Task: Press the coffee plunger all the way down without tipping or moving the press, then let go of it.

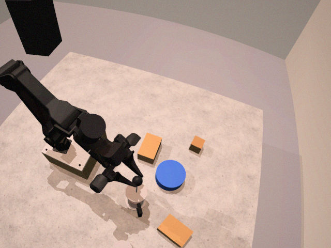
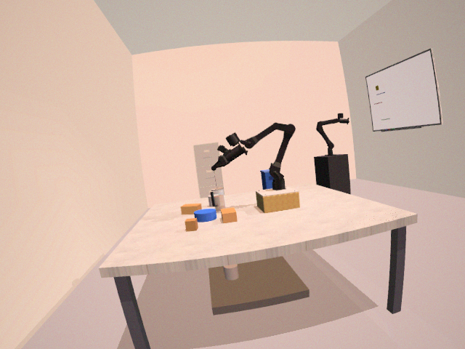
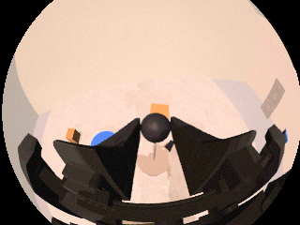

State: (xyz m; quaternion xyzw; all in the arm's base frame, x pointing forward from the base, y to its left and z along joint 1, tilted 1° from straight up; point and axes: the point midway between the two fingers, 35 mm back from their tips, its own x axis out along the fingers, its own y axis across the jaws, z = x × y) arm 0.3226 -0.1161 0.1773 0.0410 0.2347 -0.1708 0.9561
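My gripper tip is now 10 mm to the left of the coffee press and 130 mm above it. The rest, counted from my gripper tip: orange cube (200 mm ahead, 300 mm to the left, 240 mm below); then blue disc (100 mm ahead, 130 mm to the left, 240 mm below).
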